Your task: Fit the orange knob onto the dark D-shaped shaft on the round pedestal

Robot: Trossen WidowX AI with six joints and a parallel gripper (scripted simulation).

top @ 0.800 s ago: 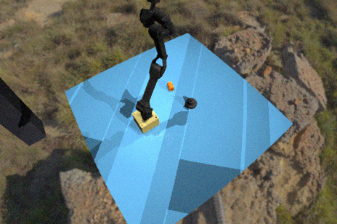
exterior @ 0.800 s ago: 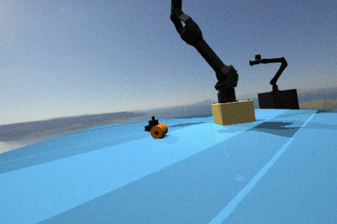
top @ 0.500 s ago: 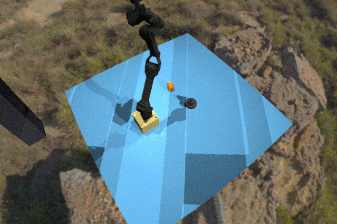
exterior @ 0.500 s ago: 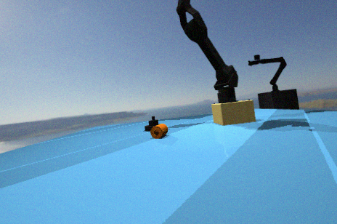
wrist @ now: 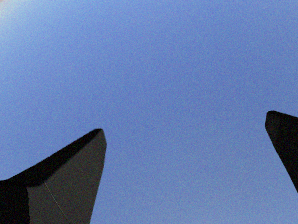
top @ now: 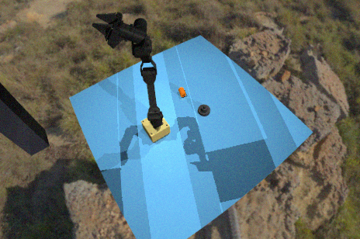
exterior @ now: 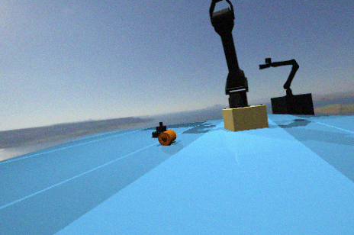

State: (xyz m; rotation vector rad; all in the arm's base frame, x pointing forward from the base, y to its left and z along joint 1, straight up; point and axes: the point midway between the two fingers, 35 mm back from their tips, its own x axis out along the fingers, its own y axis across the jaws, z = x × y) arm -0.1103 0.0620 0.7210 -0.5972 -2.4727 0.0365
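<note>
My gripper tip is 810 mm above the orange knob, 430 mm short of it and 80 mm to the right of it. The rest, counted from my gripper tip: pedestal (800 mm below, 460 mm ahead, 130 mm to the right).
</note>
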